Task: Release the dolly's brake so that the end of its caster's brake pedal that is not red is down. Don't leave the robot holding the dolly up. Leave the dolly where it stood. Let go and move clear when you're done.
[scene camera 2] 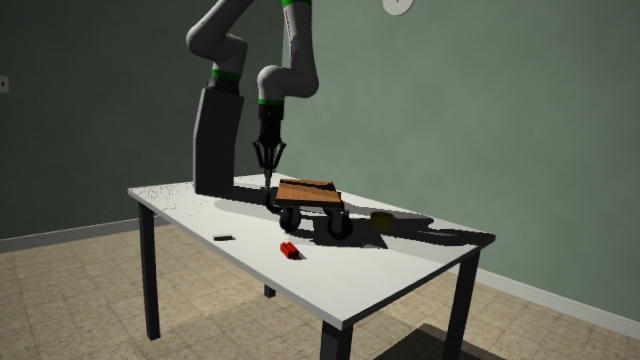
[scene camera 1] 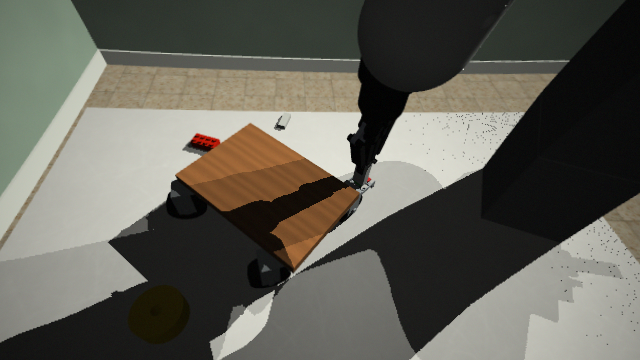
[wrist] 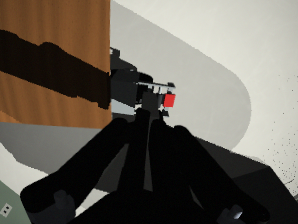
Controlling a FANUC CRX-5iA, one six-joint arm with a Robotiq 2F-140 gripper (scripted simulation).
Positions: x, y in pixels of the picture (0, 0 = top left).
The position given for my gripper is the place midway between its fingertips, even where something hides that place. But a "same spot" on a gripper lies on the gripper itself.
my gripper: scene camera 2; scene camera 1; wrist 148, 102
same spot on my gripper: (scene camera 2: 268, 160) = (scene camera 1: 373, 150)
